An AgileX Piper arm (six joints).
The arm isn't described. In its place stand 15 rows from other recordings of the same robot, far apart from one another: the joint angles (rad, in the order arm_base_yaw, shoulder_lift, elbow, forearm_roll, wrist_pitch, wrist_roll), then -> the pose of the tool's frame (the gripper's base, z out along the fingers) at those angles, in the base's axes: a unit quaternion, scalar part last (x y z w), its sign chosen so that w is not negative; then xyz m.
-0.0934, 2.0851, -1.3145, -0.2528, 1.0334, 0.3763 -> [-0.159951 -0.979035 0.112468 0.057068 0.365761 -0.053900 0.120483]
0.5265, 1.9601, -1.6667, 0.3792, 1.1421, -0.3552 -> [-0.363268 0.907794 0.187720 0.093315 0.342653 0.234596 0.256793]
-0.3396, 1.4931, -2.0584, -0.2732, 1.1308, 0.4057 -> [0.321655 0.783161 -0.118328 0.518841 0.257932 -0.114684 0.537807]
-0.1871, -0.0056, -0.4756, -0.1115, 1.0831, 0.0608 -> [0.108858 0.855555 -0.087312 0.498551 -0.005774 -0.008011 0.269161]
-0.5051, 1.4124, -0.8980, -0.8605, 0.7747, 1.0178 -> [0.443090 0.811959 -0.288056 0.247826 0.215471 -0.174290 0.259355]
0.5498, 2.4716, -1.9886, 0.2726, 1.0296, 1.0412 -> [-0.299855 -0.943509 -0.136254 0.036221 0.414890 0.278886 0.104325]
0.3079, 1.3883, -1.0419, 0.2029, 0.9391, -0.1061 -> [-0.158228 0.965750 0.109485 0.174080 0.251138 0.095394 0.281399]
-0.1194, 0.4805, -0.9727, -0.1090, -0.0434, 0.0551 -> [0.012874 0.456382 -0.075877 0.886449 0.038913 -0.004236 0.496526]
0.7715, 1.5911, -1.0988, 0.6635, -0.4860, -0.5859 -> [-0.163368 0.691695 0.172510 0.681989 0.283929 0.239627 0.325008]
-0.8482, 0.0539, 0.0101, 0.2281, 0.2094, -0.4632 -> [0.215598 0.737148 -0.315905 0.557077 0.042675 -0.041934 0.188214]
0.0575, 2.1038, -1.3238, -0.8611, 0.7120, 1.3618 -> [0.317313 0.897143 -0.176930 0.251283 0.413916 -0.021348 0.129560]
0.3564, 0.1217, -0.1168, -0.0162, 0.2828, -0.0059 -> [-0.144016 0.760802 0.103756 0.624240 0.057915 0.021123 0.220018]
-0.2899, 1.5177, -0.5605, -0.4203, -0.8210, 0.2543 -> [-0.010215 0.738187 0.000524 0.674519 0.284257 -0.056438 0.221380]
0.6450, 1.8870, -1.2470, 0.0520, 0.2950, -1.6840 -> [-0.850791 0.388458 -0.161749 0.314790 0.326558 0.247405 0.198238]
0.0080, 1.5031, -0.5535, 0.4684, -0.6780, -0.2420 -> [0.136945 0.771298 -0.069053 0.617720 0.284248 -0.023495 0.210565]
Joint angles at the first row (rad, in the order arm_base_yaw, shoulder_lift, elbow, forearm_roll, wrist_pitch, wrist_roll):
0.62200, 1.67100, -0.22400, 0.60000, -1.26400, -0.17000
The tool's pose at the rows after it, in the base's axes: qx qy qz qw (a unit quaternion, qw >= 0); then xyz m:
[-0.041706 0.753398 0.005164 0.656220 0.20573 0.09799 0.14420]
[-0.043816 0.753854 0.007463 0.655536 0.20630 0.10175 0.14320]
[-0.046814 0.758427 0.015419 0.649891 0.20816 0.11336 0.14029]
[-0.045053 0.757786 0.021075 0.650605 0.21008 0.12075 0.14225]
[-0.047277 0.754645 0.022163 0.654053 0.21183 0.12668 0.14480]
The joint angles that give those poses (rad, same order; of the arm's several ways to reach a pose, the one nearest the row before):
0.67300, 1.70302, -0.25001, 0.63700, -1.26500, -0.16999
0.68700, 1.71301, -0.25900, 0.64499, -1.26501, -0.16999
0.72799, 1.73801, -0.29001, 0.67399, -1.24900, -0.17000
0.75102, 1.73901, -0.31500, 0.69602, -1.23501, -0.17800
0.76799, 1.73901, -0.33599, 0.71199, -1.23001, -0.19599

